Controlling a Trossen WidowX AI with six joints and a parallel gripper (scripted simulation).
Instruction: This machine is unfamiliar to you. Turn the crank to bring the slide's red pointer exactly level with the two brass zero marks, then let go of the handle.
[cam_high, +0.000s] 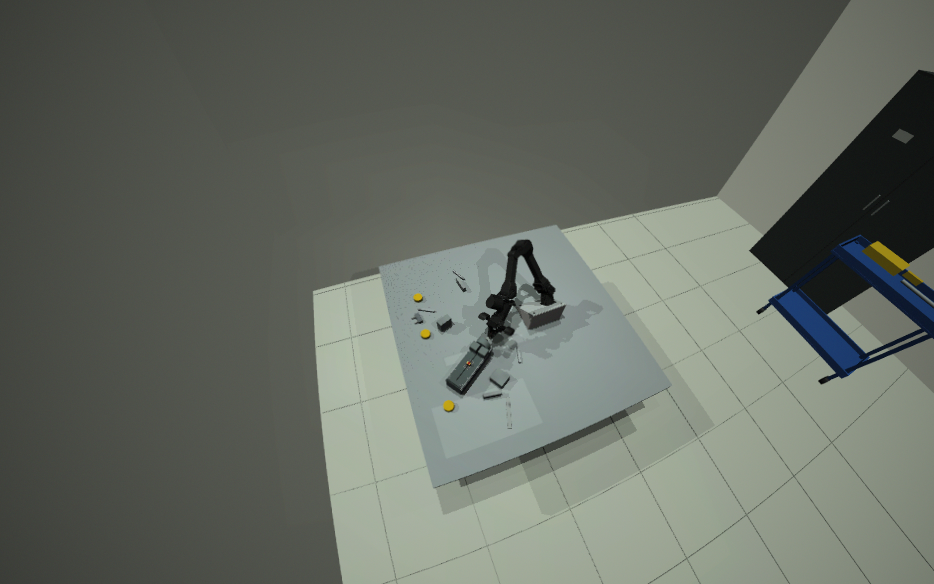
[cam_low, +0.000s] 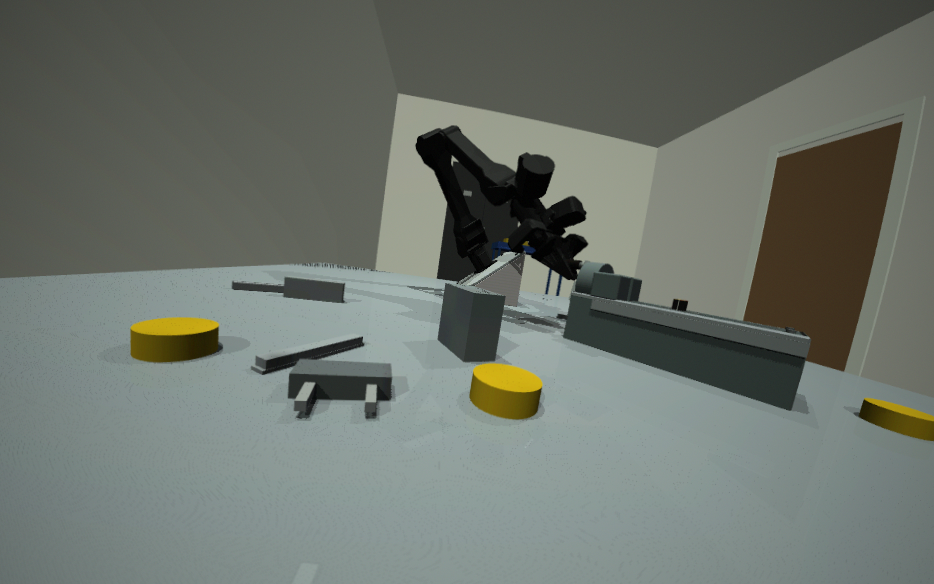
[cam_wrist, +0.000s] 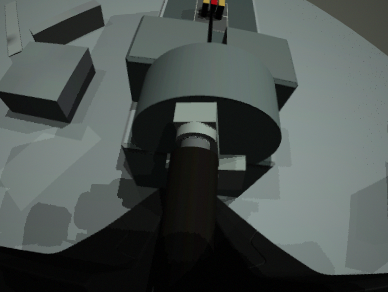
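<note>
The dark crank handle lies 10 mm behind my gripper tip, 10 mm to the right of it and 30 mm above it. Round my gripper tip: bracket: 260 mm ahead, 330 mm to the right, 90 mm below; red pointer: 150 mm ahead, 70 mm to the left, 10 mm below.
</note>
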